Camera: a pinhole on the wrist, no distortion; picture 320 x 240 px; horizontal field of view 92.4 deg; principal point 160.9 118.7 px. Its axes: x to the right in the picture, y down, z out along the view. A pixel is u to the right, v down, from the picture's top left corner.
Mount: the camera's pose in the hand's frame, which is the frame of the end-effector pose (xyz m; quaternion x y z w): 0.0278 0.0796 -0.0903 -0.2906 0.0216 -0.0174 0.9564
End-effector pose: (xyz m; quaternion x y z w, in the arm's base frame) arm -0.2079 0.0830 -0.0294 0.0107 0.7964 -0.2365 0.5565
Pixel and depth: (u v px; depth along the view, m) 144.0 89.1 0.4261
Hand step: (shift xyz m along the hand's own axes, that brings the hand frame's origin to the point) 0.0012 0.2500 0.3107
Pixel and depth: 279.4 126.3 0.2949
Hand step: 0.2707 0.2450 0.1393
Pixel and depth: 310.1 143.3 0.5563
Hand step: 0.5984 0.4377 0.3050
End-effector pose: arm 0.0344 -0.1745 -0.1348 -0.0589 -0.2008 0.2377 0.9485
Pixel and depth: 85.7 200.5 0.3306
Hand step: -0.1133 0.4169 0.0911
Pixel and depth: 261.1 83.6 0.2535
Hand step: 0.2049 0.1646 0.1473
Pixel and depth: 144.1 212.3 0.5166
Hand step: 0.0044 0.6307 0.1649
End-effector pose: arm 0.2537 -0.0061 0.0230 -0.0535 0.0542 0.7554 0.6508
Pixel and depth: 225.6 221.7 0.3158
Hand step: 0.1814 0.4249 0.0497
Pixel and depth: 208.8 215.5 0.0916
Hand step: 0.0623 0.1771 -0.0473
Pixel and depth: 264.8 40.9 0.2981
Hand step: 0.2416 0.1103 0.2350
